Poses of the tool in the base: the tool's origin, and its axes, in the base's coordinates. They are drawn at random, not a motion.
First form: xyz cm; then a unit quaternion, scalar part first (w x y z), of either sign.
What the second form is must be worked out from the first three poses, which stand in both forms.
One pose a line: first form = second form
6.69, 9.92, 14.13, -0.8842, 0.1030, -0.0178, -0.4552 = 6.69, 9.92, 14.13, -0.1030, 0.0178, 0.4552, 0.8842
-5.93, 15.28, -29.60, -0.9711, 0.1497, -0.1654, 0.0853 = -5.93, 15.28, -29.60, -0.1497, 0.1654, -0.0853, 0.9711
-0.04, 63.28, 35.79, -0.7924, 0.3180, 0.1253, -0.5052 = -0.04, 63.28, 35.79, -0.3180, -0.1253, 0.5052, 0.7924
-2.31, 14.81, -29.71, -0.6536, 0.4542, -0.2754, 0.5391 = -2.31, 14.81, -29.71, -0.4542, 0.2754, -0.5391, 0.6536
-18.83, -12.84, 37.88, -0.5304, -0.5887, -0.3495, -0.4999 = -18.83, -12.84, 37.88, 0.5887, 0.3495, 0.4999, 0.5304
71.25, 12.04, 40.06, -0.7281, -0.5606, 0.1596, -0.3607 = 71.25, 12.04, 40.06, 0.5606, -0.1596, 0.3607, 0.7281
